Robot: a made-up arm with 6 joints.
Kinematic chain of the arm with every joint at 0, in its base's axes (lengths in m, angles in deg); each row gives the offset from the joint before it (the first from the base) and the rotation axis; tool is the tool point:
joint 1: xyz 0 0 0.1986 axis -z
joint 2: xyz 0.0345 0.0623 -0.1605 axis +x
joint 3: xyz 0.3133 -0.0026 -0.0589 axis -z
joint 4: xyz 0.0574 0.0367 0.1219 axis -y
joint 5: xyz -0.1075 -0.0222 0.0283 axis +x
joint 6: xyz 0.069 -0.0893 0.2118 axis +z
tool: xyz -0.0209 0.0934 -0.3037
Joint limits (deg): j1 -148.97..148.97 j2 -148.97..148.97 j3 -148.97..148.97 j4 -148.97..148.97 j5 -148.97..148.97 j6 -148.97..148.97
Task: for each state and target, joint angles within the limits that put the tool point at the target. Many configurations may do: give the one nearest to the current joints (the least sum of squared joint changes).
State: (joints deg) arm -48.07 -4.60 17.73 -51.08 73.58 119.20
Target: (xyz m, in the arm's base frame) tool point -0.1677 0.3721 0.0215
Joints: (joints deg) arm -80.58 -22.14 34.57 -43.21 97.95 125.90
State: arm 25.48 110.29 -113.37 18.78 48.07 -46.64
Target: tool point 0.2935 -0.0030 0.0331
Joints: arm 12.00 111.30 -121.10 2.66 20.12 -18.04
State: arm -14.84 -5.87 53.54 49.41 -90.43 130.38
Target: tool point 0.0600 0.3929 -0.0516
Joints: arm -47.69 -41.83 77.60 72.38 -121.22 131.11
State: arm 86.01 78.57 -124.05 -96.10 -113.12 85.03
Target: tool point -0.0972 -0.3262 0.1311
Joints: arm 71.51 104.83 -126.30 -77.35 -111.84 76.65
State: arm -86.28 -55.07 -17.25 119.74 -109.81 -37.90
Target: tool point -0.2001 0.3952 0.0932
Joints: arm -106.77 -59.97 -29.54 126.78 -82.77 -24.76
